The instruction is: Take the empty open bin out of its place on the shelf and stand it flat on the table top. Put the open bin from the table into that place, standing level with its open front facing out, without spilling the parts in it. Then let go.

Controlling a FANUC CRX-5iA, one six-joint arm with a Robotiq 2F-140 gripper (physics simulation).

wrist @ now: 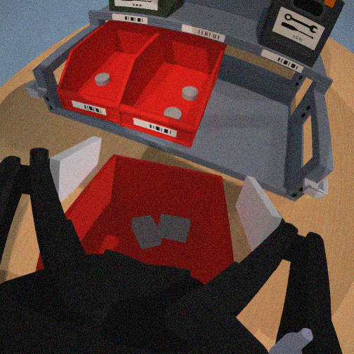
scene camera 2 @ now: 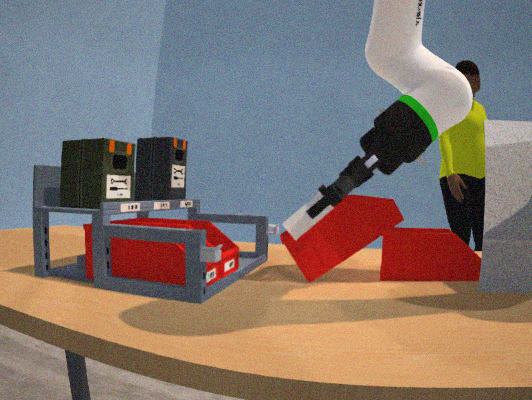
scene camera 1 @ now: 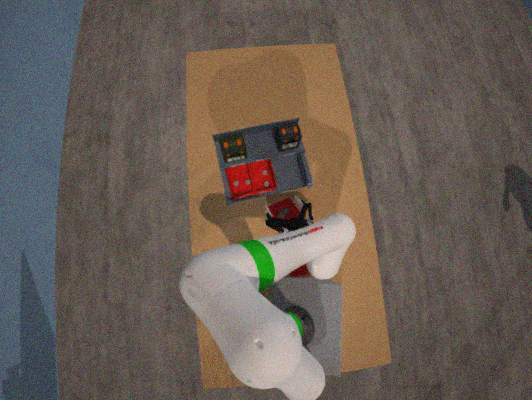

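Seen in the pictures: gripper, between the fingertips: (scene camera 2: 288, 231) (scene camera 1: 281, 203); arm's base, origin of its link: (scene camera 1: 297, 326).
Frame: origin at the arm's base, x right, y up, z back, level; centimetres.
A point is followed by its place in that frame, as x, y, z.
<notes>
A red open bin (scene camera 1: 280, 205) @[-5.1, -11.8, -47.8] (scene camera 2: 345, 227) @[-6.7, -8.1, -38.8] (wrist: 170, 195) is tilted in front of the shelf. Its lower corner is at the table and its raised end meets the top edge of another red bin (scene camera 1: 300, 271) @[4.0, -16.0, -19.2] (scene camera 2: 425, 255) @[-1.8, -12.3, -26.7], which stands flat. Two flat grey parts (wrist: 174, 228) show inside the tilted bin. The flat bin's inside is hidden. My gripper (scene camera 1: 285, 204) @[-5.0, -9.2, -48.3] (scene camera 2: 301, 218) @[-5.0, -9.2, -48.3] (wrist: 169, 172) is open, its pale fingers on either side of the tilted bin, with gaps in the wrist view. The shelf (scene camera 1: 262, 145) @[-13.3, -6.1, -73.4] (scene camera 2: 100, 250) @[-31.5, -11.2, -62.7] (wrist: 245, 122) has a vacant place right of two red bins.
The left shelf bin (wrist: 102, 92) and its neighbour (wrist: 175, 85) hold round grey parts. A green case (scene camera 2: 95, 172) @[-29.4, -1.2, -66.0] and a dark case (scene camera 2: 160, 167) @[-6.5, 0.4, -72.2] stand on the shelf top. The grey robot base block (scene camera 1: 327, 320) @[9.4, 8.1, -3.9] (scene camera 2: 507, 205) @[-4.2, -4.2, -13.2] is beyond the flat bin. A person (scene camera 2: 465, 145) stands behind the table.
</notes>
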